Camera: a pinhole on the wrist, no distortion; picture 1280 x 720 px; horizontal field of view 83.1 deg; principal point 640.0 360.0 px. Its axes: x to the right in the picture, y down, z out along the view. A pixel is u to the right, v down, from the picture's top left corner.
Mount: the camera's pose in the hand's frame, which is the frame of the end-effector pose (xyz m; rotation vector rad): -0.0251 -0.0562 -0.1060 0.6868 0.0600 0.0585
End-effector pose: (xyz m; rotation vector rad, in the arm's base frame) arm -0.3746 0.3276 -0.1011 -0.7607 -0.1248 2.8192
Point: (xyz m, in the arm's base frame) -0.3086 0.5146 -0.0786
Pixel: 586.0 113.5
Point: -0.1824 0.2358 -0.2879
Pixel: behind the camera
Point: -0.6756 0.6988 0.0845
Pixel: 978.0 415.2
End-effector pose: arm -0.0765 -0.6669 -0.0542 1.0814 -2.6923 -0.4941
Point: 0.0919 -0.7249 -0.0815
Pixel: 211.1 146.3
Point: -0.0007 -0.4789 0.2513
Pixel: behind the camera
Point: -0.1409 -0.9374 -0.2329
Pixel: 1207.9 404.2
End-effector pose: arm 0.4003 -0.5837 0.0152 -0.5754 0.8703 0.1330
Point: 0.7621 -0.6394 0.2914
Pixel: 674.0 523.9
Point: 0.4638 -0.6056 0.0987
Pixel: outside the picture
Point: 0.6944 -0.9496 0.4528
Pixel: 490.6 117.4
